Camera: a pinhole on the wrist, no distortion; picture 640 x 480 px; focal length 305.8 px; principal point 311.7 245.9 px. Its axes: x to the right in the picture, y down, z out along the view. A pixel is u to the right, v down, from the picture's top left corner.
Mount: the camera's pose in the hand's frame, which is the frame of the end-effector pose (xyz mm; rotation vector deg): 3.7 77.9 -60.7 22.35 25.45 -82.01
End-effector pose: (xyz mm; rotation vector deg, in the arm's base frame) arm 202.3 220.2 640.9 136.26 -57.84 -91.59
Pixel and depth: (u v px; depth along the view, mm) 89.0 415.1 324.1
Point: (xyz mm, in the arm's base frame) -106.5 104.3 405.6
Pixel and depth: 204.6 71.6 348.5
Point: -90.7 419.1 644.6
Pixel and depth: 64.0 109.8 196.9
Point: -28.9 239.3 668.4
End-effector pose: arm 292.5 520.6 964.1 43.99 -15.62 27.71
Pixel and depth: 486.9 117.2 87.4
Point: 279.8 513.0 938.9
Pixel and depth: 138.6 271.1 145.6
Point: 262.4 495.9 1089.6
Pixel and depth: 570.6 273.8 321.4
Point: 513.4 295.5 857.8
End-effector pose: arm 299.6 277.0 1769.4 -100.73 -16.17 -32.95
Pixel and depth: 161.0 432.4 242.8
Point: 513.1 440.1 1754.2
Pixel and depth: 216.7 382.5 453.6
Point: 572.1 638.5 1825.0
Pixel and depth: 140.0 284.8 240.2
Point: 415.3 458.7 1689.9
